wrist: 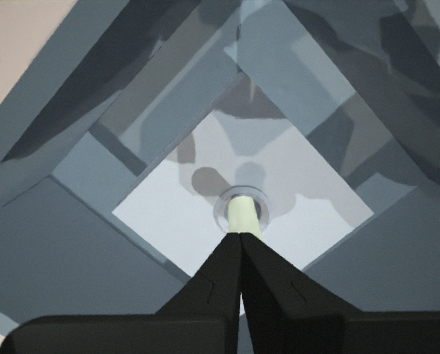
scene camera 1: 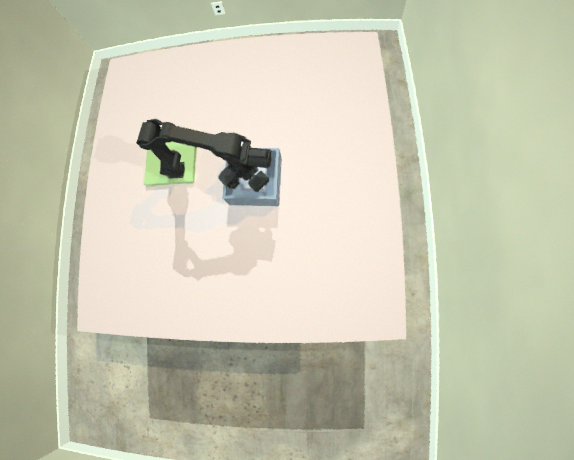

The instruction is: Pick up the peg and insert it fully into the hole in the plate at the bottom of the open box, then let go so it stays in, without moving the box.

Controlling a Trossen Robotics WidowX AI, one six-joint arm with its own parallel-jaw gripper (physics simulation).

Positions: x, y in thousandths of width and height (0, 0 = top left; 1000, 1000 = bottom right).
Scene:
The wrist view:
gripper: 542, 691
blue-grey box: 242, 267
pale yellow-green peg: 551, 614

